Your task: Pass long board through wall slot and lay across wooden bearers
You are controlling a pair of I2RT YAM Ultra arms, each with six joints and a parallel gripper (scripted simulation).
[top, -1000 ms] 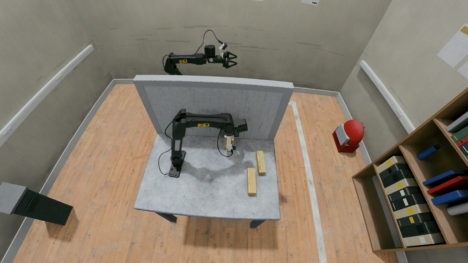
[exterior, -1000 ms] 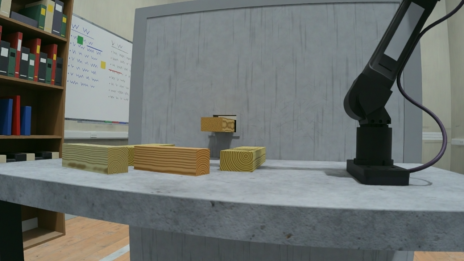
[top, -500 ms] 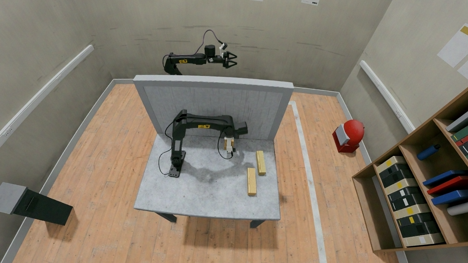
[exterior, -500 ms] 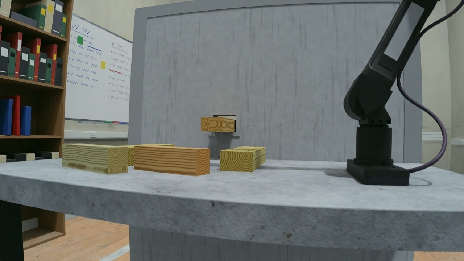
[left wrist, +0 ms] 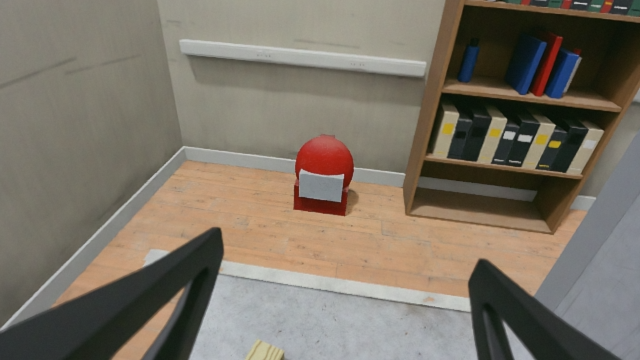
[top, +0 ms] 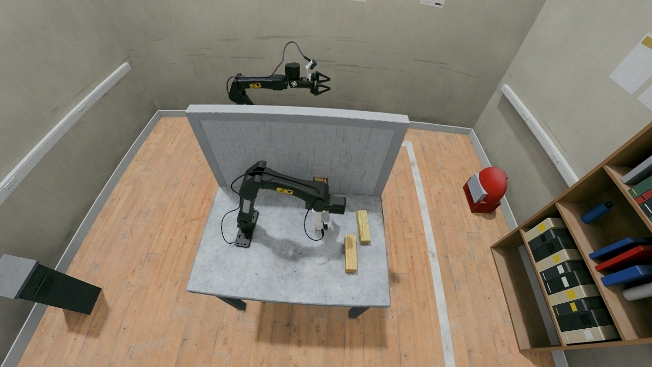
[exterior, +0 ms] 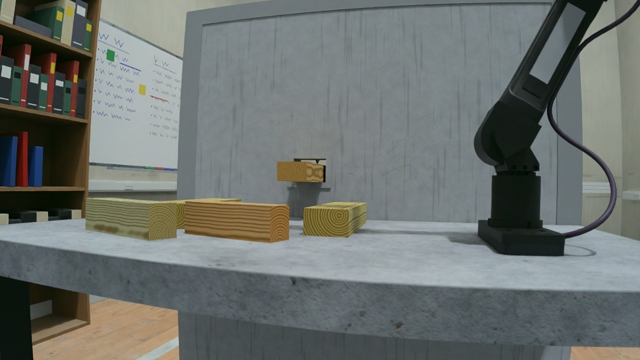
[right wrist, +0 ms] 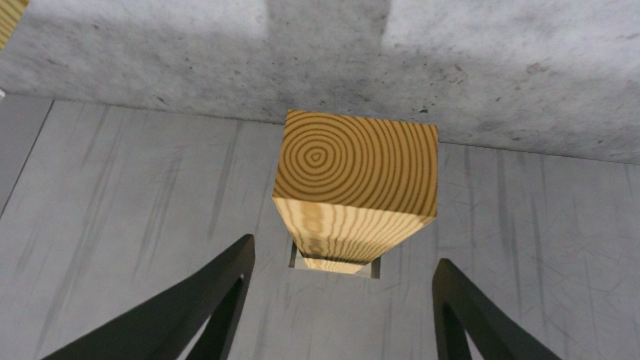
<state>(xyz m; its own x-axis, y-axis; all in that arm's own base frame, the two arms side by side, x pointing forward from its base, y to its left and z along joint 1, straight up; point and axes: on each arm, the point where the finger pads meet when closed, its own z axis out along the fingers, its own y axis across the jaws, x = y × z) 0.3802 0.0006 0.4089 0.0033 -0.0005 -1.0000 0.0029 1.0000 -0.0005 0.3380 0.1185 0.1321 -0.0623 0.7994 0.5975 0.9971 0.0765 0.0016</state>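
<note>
My left gripper is now 370 mm to the left of the long board, 330 mm above it and 30 mm past it.
</note>
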